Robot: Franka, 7 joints.
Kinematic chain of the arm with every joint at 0, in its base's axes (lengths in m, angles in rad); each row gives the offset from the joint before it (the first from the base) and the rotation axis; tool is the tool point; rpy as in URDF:
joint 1: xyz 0 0 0.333 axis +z
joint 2: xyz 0 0 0 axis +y
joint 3: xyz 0 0 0.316 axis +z
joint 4: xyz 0.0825 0 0 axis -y
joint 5: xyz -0.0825 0 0.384 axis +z
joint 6: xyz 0 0 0 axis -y
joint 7: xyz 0.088 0 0 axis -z
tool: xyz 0 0 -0.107 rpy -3.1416 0 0
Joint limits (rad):
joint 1: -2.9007..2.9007
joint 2: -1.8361..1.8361
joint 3: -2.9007..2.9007
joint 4: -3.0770..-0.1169
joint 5: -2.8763..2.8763
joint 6: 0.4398..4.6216
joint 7: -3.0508..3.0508
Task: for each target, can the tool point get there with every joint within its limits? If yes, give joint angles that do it. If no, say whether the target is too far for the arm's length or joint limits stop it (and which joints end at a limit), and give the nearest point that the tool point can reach.
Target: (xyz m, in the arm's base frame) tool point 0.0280 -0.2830 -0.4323
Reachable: no: joint limits stop it (at a limit: joint 2) | nearest point 0.0280 -0.2829 -0.3608 | short by 0.072 m
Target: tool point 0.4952 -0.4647 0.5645
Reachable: yes | joints 0.2086 1.5447 -1.9256 -1.7339 0.1755 3.0665 0.5542
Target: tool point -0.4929 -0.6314 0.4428
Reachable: yes | joints 0.4844 -1.5546 -0.9694 -0.7550 1.3423 3.3507 -0.0532
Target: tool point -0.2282 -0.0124 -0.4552
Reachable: no: joint limits stop it (at a limit: joint 1, joint 2) | nearest point -0.2357 -0.0203 -0.3574 | short by 0.098 m
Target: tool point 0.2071 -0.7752 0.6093
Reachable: yes | joints 2.2085 -1.4138 1.1646 -0.6652 1.3137 2.6554 1.3438
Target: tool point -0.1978 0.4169 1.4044
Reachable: no: too far | nearest point -0.1455 0.3066 1.1209 | short by 0.309 m
